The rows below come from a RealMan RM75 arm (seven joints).
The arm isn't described. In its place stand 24 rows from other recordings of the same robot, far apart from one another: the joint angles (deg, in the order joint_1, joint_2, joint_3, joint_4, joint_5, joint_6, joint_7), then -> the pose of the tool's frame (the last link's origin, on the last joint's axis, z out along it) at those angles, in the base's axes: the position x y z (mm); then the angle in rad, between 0 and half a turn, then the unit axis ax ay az.
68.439 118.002 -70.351 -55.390 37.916 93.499 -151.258 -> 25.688 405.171 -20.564 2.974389 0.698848 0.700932 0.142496
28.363 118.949 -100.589 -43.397 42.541 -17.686 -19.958 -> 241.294 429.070 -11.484 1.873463 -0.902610 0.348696 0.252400
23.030 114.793 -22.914 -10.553 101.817 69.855 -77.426 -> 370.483 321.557 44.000 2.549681 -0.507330 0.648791 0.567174
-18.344 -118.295 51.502 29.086 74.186 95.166 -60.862 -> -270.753 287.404 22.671 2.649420 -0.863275 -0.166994 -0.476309
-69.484 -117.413 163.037 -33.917 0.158 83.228 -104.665 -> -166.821 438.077 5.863 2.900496 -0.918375 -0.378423 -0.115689
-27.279 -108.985 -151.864 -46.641 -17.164 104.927 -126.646 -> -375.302 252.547 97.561 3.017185 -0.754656 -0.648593 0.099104
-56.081 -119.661 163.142 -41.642 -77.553 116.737 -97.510 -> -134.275 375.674 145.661 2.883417 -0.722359 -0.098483 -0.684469
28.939 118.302 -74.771 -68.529 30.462 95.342 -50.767 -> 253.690 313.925 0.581 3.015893 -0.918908 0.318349 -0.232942
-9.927 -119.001 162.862 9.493 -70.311 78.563 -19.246 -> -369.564 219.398 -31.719 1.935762 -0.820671 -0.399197 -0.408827
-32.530 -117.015 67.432 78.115 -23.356 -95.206 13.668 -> -229.789 353.813 57.125 2.625288 -0.801922 -0.573575 0.167131
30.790 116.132 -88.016 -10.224 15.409 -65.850 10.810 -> 312.085 385.118 57.774 1.665730 -0.851479 0.249442 0.461262
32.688 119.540 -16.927 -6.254 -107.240 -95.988 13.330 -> 240.535 302.579 -35.640 2.452772 -0.902636 -0.091710 0.420520
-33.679 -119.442 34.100 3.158 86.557 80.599 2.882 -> -257.109 326.852 -53.531 2.272701 -0.946359 0.148653 -0.286893
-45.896 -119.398 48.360 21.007 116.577 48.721 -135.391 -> -247.645 416.787 -59.335 2.738091 -0.730070 -0.653839 -0.198726
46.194 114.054 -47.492 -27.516 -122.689 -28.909 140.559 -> 278.821 477.711 43.378 2.245805 -0.724345 0.647036 0.238052
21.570 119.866 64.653 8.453 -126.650 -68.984 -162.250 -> 371.309 310.936 30.793 2.390156 -0.369359 -0.557021 -0.743843
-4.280 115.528 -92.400 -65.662 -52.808 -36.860 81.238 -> 296.377 293.371 18.870 2.289346 -0.838652 0.423491 0.342518
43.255 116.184 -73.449 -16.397 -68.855 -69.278 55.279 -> 190.757 386.908 -54.182 2.758709 -0.947905 0.096291 0.303650
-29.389 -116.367 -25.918 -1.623 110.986 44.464 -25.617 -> -392.188 340.659 -10.950 1.922947 -0.832562 -0.505518 -0.226478
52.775 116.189 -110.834 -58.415 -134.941 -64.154 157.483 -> 107.187 372.078 -105.743 2.834830 -0.963360 0.193967 -0.185240
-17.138 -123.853 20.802 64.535 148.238 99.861 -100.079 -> -363.515 228.065 60.448 2.782691 -0.874944 -0.482413 -0.041846
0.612 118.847 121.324 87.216 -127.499 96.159 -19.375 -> 307.241 224.726 71.999 2.811635 -0.706593 0.705976 0.048208
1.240 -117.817 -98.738 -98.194 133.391 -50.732 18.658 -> -246.859 312.438 76.388 2.266707 -0.833517 -0.529930 -0.156282
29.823 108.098 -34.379 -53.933 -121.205 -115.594 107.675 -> 260.553 307.004 120.073 3.085892 -0.933877 0.315716 0.167919
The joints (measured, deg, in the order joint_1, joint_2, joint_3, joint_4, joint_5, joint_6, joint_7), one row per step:
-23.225, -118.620, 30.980, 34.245, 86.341, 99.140, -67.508
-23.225, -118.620, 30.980, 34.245, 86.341, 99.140, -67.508
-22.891, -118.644, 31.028, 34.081, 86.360, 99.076, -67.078
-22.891, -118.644, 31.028, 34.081, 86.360, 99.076, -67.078
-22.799, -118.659, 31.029, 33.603, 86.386, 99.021, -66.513
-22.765, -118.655, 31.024, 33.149, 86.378, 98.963, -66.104
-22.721, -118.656, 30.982, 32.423, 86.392, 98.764, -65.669
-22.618, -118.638, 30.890, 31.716, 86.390, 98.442, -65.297
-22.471, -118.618, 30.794, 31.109, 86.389, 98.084, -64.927
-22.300, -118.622, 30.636, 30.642, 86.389, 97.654, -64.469
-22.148, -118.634, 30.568, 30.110, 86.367, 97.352, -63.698
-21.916, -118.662, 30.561, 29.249, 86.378, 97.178, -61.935
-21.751, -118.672, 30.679, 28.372, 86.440, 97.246, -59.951
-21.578, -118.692, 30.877, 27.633, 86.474, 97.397, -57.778
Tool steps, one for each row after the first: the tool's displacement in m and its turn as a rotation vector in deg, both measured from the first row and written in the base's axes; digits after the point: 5 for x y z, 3 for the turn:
0.00000, 0.00000, 0.00000, 0.000, 0.000, 0.000
-0.00197, -0.00165, -0.00081, 0.161, 0.170, 0.275
-0.00197, -0.00165, -0.00081, 0.161, 0.170, 0.275
-0.00306, -0.00250, -0.00237, 0.273, 0.199, 0.412
-0.00384, -0.00301, -0.00364, 0.328, 0.147, 0.547
-0.00526, -0.00361, -0.00572, 0.293, -0.037, 0.952
-0.00729, -0.00423, -0.00747, 0.312, -0.214, 1.570
-0.00951, -0.00491, -0.00894, 0.394, -0.307, 2.222
-0.01186, -0.00547, -0.01001, 0.668, -0.265, 2.897
-0.01377, -0.00627, -0.01151, 1.025, -0.099, 3.302
-0.01603, -0.00817, -0.01432, 1.753, 0.452, 3.405
-0.01737, -0.01028, -0.01745, 2.436, 1.141, 3.077
-0.01828, -0.01245, -0.02035, 3.265, 2.011, 2.507

